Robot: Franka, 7 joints.
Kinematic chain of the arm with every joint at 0, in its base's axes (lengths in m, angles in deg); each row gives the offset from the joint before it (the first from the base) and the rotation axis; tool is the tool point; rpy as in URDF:
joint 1: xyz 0 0 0.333 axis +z
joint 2: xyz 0 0 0 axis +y
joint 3: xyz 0 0 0.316 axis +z
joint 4: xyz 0.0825 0 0 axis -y
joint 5: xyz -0.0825 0 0.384 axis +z
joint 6: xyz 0 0 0 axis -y
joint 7: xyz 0.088 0 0 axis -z
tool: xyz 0 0 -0.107 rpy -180 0 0
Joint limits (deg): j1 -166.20..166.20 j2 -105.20..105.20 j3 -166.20..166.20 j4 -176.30..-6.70 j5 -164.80..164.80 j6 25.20..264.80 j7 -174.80..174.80
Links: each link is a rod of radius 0.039 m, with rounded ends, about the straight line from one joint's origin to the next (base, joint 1, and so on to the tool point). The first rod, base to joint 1, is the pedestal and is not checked.
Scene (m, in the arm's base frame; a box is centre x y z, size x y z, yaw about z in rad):
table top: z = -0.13
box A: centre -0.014 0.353 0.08 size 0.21 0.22 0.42 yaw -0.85
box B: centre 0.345 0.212 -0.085 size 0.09 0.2 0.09 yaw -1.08
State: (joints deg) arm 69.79 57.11 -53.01 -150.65 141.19 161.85 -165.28
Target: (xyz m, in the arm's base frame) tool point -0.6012 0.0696 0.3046
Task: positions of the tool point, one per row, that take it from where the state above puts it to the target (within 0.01 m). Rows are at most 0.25 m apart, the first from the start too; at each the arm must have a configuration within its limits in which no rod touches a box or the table.
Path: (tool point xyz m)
1: 0.4075 0.0407 0.1059
2: 0.4774 0.2000 0.1608
3: 0.5018 0.3553 0.2708
4: 0.4803 0.4770 0.4268
5: 0.4216 0.5407 0.6113
6: 0.3421 0.5308 0.8016
7: 0.1623 0.6458 0.7055
8: -0.0552 0.6810 0.6085
9: -0.2740 0.6263 0.5157
10: -0.4560 0.4890 0.4317
11: -0.5709 0.2921 0.3605
12: -0.6012 0.0696 0.3046

